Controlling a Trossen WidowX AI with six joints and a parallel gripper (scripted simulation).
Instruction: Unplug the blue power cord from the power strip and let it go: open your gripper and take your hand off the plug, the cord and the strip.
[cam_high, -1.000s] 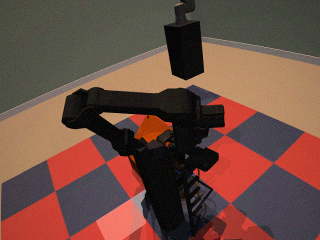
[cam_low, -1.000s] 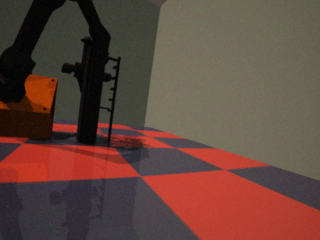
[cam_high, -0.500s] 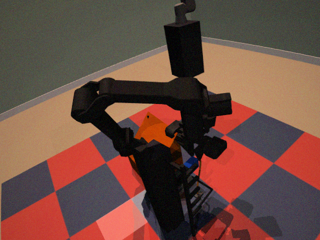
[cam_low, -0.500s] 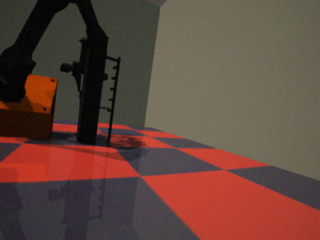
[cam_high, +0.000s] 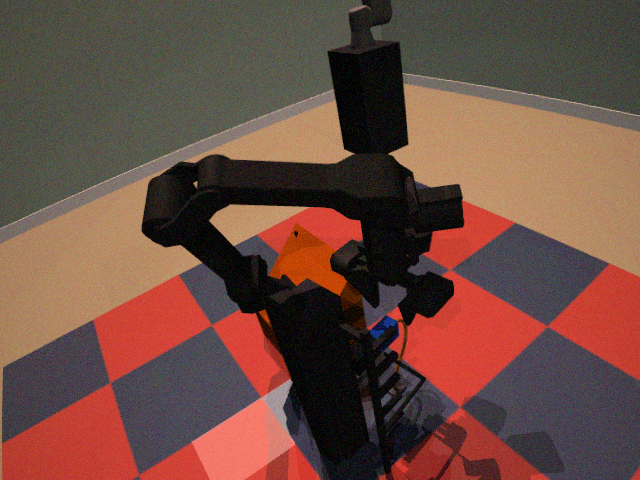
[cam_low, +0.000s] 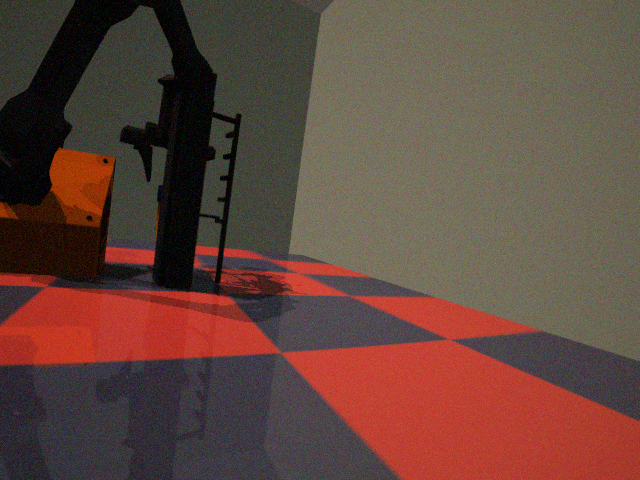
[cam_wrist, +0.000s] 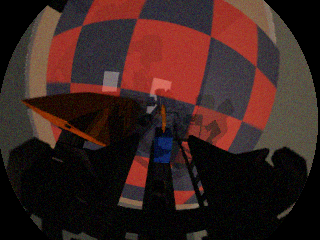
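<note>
Now: the blue plug 40 mm to the right of my gripper tip, 10 mm below it and 10 mm ahead of it.
</note>
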